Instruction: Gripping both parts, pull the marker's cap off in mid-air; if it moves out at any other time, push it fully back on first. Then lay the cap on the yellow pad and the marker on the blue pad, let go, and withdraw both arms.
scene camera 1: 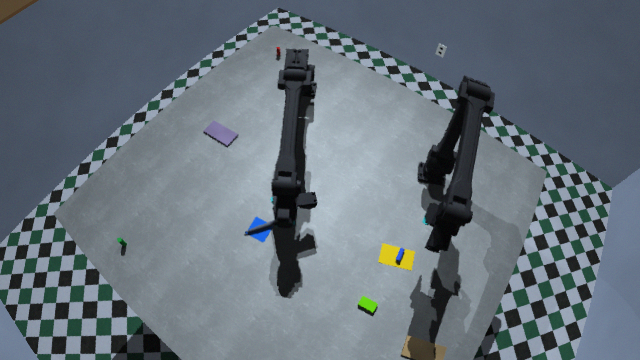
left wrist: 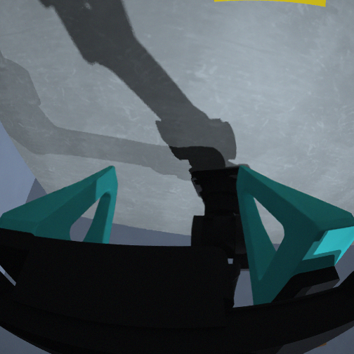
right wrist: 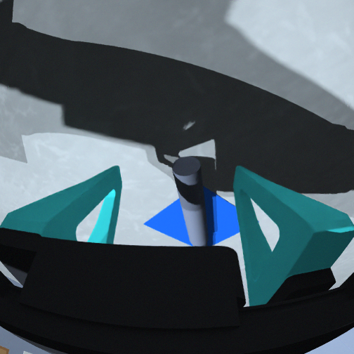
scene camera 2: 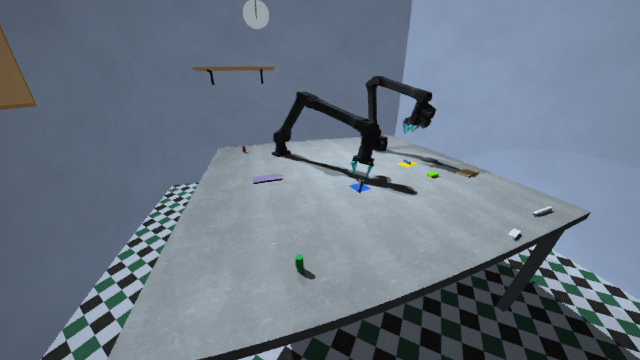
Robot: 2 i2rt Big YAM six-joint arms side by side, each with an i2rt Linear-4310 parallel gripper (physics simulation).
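The dark grey marker lies across the blue pad, its body end reaching past the pad's edge. The blue cap lies on the yellow pad, apart from the marker. My right gripper is open and empty above the marker, its fingers on either side of the marker in the right wrist view. My left gripper is open and empty, high above the table. Its fingertips are mostly hidden in scene camera 1.
A lime green block and a tan board lie near the yellow pad. A purple slab, a green cylinder and a red object are farther off.
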